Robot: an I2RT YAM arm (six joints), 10 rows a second.
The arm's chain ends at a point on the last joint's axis. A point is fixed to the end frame.
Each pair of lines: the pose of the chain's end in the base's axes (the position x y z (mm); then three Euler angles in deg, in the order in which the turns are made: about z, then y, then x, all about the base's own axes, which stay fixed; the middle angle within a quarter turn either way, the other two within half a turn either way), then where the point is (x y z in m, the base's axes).
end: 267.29, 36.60, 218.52, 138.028, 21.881, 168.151
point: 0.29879 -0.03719 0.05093
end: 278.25, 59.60, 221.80, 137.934, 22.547, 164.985
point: 0.31188 -0.02329 0.05895
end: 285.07, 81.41, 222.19, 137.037, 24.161, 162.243
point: 0.32427 -0.00935 0.06487
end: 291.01, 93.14, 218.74, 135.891, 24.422, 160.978
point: 0.33173 -0.00159 0.06417
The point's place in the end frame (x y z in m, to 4 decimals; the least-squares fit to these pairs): 0.0532 -0.0030 0.1780
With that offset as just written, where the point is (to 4 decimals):
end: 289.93, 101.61, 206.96, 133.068, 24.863, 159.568
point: 0.3338 0.0019 0.0565
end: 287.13, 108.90, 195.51, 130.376, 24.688, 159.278
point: 0.3322 0.0072 0.0467
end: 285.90, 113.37, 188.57, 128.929, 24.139, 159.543
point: 0.3303 0.0116 0.0396
